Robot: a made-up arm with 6 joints.
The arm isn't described. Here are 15 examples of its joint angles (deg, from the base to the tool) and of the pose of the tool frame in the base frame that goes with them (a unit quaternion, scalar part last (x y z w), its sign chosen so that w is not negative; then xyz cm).
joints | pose
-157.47 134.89 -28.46 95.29 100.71 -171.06 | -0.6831 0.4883 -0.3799 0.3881 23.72 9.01 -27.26
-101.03 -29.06 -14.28 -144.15 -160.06 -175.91 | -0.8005 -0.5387 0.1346 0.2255 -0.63 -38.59 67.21
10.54 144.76 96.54 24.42 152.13 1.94 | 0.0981 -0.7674 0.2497 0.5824 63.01 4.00 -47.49
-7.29 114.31 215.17 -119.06 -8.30 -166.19 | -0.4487 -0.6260 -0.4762 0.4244 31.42 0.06 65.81
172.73 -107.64 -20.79 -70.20 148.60 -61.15 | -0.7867 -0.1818 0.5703 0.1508 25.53 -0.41 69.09
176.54 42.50 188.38 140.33 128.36 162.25 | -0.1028 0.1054 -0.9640 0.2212 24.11 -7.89 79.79
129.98 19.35 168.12 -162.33 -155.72 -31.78 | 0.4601 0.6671 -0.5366 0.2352 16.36 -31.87 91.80
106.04 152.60 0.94 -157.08 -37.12 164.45 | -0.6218 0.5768 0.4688 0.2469 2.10 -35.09 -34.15
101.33 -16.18 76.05 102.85 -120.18 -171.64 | 0.9632 0.0114 -0.2641 0.0485 2.30 -20.94 117.45
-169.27 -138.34 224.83 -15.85 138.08 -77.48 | -0.7819 -0.3214 -0.1768 0.5041 -32.79 1.95 -3.61
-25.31 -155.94 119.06 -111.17 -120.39 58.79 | 0.8059 0.1853 0.4164 0.3780 -15.27 10.55 -68.47
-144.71 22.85 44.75 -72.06 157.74 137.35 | -0.2273 0.0096 0.4856 0.8441 -59.29 -38.82 73.12
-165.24 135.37 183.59 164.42 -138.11 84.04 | -0.7242 -0.1176 0.1932 0.6514 -59.09 -23.88 40.97
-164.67 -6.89 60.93 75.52 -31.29 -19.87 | 0.3565 -0.2161 0.8563 0.3048 -9.74 -0.51 117.86
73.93 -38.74 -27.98 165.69 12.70 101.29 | 0.5605 0.4582 0.4219 0.5458 1.07 32.90 66.46
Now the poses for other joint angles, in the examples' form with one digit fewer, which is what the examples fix.
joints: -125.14 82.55 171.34 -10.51 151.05 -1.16
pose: 0.733 0.463 -0.424 0.263 -30.0 -28.4 86.1
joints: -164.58 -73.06 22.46 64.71 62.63 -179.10
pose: -0.136 -0.176 -0.399 0.890 46.8 16.6 91.3
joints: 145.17 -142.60 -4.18 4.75 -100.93 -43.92
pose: 0.409 0.263 0.856 0.178 59.2 -31.1 31.1
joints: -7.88 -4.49 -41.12 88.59 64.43 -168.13
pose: 0.679 0.473 0.191 0.528 47.4 -6.8 34.6
